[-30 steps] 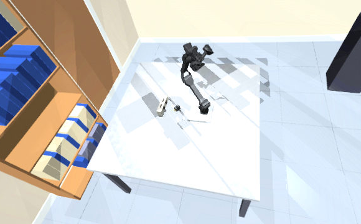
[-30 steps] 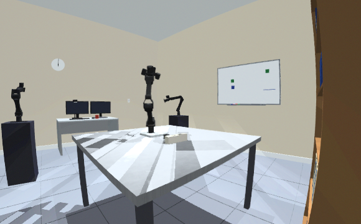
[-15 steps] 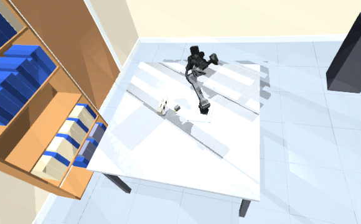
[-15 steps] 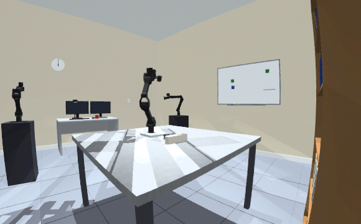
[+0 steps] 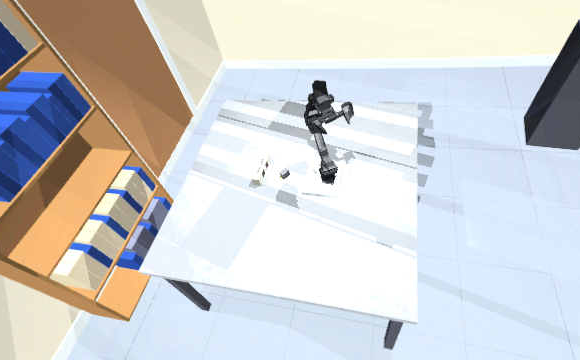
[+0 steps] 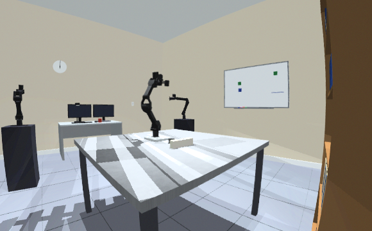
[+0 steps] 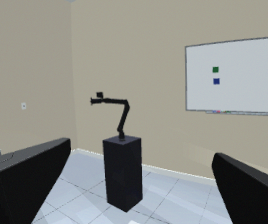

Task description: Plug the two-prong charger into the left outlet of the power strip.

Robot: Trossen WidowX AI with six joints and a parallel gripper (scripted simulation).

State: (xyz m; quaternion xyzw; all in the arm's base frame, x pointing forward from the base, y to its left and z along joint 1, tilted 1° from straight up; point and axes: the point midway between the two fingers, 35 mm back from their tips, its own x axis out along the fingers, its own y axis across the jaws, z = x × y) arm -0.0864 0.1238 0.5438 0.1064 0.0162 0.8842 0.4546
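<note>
My gripper tip is 370 mm short of the black two-prong charger, 130 mm to the left of it and 550 mm above it.
</note>
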